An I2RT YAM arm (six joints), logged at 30 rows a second.
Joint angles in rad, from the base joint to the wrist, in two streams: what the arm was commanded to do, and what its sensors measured. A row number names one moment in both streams.
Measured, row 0: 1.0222 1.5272 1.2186 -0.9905 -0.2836 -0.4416
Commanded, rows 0 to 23: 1.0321 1.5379 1.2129 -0.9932 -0.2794 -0.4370; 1.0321 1.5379 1.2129 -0.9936 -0.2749 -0.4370; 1.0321 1.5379 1.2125 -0.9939 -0.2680 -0.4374; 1.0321 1.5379 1.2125 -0.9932 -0.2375 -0.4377; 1.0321 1.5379 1.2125 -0.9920 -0.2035 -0.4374; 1.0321 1.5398 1.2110 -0.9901 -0.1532 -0.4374; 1.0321 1.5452 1.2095 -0.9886 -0.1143 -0.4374; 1.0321 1.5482 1.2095 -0.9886 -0.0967 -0.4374; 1.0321 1.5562 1.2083 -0.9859 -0.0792 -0.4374; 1.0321 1.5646 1.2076 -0.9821 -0.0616 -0.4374; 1.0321 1.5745 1.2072 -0.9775 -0.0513 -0.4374; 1.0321 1.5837 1.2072 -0.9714 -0.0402 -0.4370; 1.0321 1.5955 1.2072 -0.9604 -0.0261 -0.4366; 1.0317 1.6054 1.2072 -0.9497 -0.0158 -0.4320; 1.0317 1.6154 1.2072 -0.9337 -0.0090 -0.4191; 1.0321 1.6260 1.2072 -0.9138 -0.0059 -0.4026; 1.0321 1.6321 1.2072 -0.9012 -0.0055 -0.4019; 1.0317 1.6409 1.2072 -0.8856 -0.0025 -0.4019; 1.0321 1.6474 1.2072 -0.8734 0.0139 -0.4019; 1.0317 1.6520 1.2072 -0.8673 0.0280 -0.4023; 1.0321 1.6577 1.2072 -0.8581 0.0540 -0.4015; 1.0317 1.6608 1.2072 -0.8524 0.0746 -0.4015; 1.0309 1.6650 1.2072 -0.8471 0.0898 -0.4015; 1.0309 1.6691 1.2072 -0.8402 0.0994 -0.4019
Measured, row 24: 1.0229 1.6558 1.2133 -0.8532 0.0227 -0.4171
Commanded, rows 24 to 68: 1.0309 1.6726 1.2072 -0.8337 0.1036 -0.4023; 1.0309 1.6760 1.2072 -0.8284 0.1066 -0.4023; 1.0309 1.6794 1.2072 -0.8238 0.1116 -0.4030; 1.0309 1.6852 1.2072 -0.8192 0.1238 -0.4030; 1.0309 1.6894 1.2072 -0.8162 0.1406 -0.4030; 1.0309 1.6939 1.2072 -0.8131 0.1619 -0.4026; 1.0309 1.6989 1.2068 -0.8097 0.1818 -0.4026; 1.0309 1.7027 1.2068 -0.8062 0.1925 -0.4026; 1.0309 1.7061 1.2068 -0.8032 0.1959 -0.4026; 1.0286 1.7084 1.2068 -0.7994 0.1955 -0.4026; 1.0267 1.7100 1.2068 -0.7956 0.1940 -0.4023; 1.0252 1.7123 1.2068 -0.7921 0.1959 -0.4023; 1.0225 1.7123 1.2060 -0.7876 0.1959 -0.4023; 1.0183 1.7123 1.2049 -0.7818 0.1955 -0.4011; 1.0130 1.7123 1.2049 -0.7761 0.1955 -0.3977; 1.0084 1.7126 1.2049 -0.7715 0.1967 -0.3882; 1.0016 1.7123 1.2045 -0.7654 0.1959 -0.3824; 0.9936 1.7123 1.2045 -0.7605 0.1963 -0.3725; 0.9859 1.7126 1.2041 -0.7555 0.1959 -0.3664; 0.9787 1.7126 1.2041 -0.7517 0.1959 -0.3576; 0.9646 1.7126 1.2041 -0.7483 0.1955 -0.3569; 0.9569 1.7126 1.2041 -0.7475 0.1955 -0.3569; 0.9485 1.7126 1.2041 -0.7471 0.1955 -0.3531; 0.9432 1.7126 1.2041 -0.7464 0.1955 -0.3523; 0.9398 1.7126 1.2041 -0.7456 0.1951 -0.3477; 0.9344 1.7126 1.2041 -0.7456 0.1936 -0.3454; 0.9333 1.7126 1.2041 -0.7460 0.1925 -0.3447; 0.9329 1.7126 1.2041 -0.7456 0.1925 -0.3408; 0.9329 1.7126 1.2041 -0.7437 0.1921 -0.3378; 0.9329 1.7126 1.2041 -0.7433 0.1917 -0.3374; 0.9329 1.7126 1.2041 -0.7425 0.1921 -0.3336; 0.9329 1.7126 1.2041 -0.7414 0.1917 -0.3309; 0.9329 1.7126 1.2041 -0.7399 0.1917 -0.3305; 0.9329 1.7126 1.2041 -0.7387 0.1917 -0.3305; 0.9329 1.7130 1.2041 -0.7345 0.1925 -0.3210; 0.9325 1.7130 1.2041 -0.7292 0.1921 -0.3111; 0.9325 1.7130 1.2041 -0.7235 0.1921 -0.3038; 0.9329 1.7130 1.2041 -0.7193 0.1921 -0.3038; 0.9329 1.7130 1.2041 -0.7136 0.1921 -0.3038; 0.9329 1.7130 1.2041 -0.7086 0.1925 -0.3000; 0.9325 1.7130 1.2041 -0.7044 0.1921 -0.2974; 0.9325 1.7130 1.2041 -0.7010 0.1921 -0.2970; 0.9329 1.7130 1.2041 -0.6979 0.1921 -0.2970; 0.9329 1.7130 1.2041 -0.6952 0.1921 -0.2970; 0.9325 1.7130 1.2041 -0.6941 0.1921 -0.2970
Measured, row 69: 0.9363 1.7054 1.2076 -0.7055 0.1753 -0.3145
